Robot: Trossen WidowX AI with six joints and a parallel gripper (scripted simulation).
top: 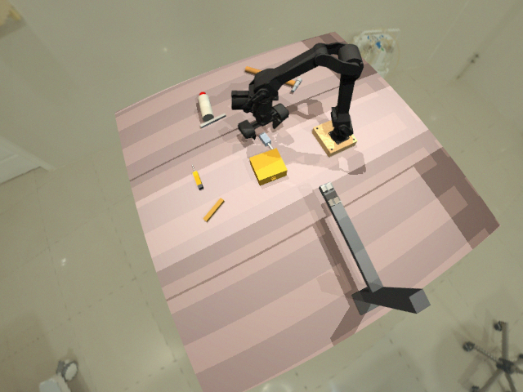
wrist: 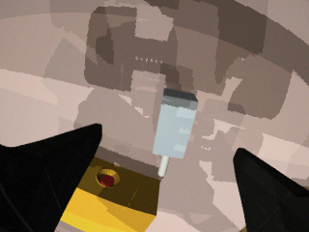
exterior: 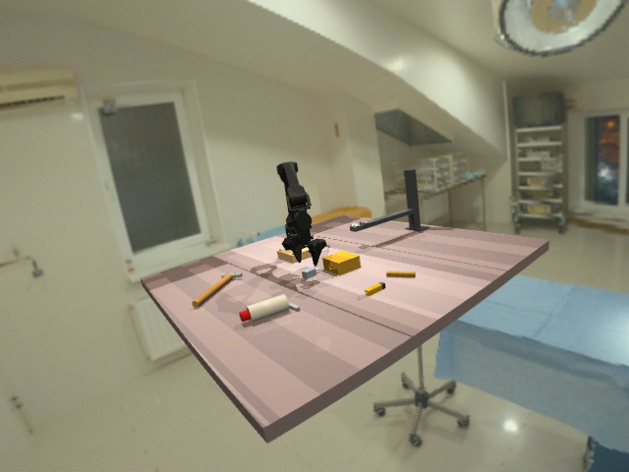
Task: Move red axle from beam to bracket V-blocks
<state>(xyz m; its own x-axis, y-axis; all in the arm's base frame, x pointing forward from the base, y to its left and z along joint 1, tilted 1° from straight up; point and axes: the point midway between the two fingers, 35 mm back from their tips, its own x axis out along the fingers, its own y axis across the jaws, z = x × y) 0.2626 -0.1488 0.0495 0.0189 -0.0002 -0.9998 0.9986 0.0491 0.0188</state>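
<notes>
The light-blue piece is 4 cm below my gripper tip and 2 cm to the left of it. From my gripper tip the other things lie so: yellow screwdriver 31 cm ahead, 4 cm below, 2 cm to the left; grey bar 20 cm to the right, 14 cm ahead, 5 cm below; yellow beam 12 cm to the left, 5 cm ahead, 3 cm below.
</notes>
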